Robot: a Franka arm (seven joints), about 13 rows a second.
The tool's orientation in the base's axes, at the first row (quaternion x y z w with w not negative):
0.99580 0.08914 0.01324 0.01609
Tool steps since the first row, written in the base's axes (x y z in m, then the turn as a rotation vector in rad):
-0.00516 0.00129 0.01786 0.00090 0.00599 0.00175
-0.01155 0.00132 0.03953 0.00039 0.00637 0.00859
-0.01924 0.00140 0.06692 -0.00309 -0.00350 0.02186
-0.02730 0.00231 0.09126 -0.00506 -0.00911 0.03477
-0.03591 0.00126 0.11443 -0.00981 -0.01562 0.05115
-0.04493 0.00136 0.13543 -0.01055 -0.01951 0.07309
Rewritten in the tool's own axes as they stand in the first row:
-0.00443 -0.00157 -0.01803 0.00199 -0.00567 -0.00190
-0.01020 -0.00198 -0.03987 0.00172 -0.00590 -0.00876
-0.01711 -0.00248 -0.06747 -0.00315 0.00365 -0.02183
-0.02430 -0.00397 -0.09205 -0.00578 0.00926 -0.03462
-0.03241 -0.00366 -0.11542 -0.01123 0.01539 -0.05093
-0.04078 -0.00464 -0.13667 -0.01213 0.01984 -0.07276

